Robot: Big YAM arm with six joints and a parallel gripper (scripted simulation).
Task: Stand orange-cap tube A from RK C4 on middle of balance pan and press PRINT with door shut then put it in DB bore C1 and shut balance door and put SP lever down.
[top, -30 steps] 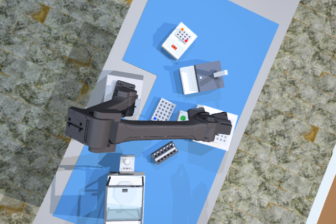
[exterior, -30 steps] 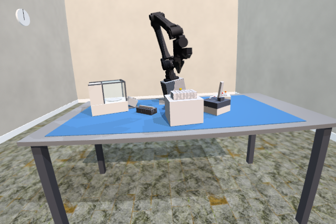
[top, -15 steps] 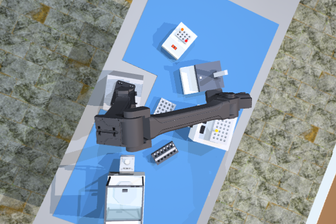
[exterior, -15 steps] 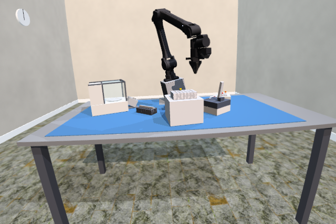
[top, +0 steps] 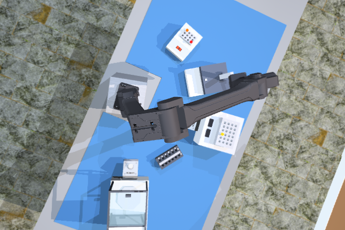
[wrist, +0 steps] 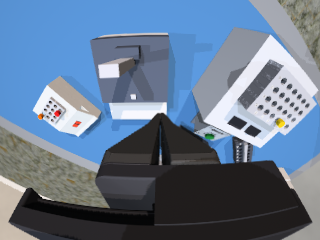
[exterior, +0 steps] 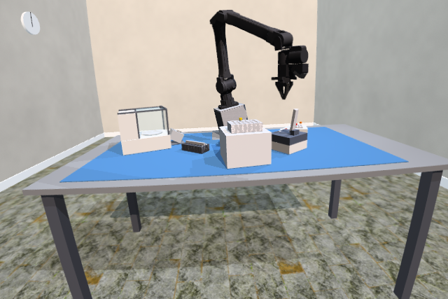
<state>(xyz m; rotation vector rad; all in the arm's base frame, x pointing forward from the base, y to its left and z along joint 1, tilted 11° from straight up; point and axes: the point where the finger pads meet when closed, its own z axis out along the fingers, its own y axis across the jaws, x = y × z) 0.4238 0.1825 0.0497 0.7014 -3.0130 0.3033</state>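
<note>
Now: hand 110 mm above the SP lever, 60 mm to the right of it and 10 mm past it. Also, from my hand: tube rack RK: 240 mm below, 210 mm behind, 200 mm to the right; then dry block DB: 230 mm behind, 220 mm below, 180 mm to the left; then black magnet block: 400 mm to the right, 230 mm below, 150 mm behind.
</note>
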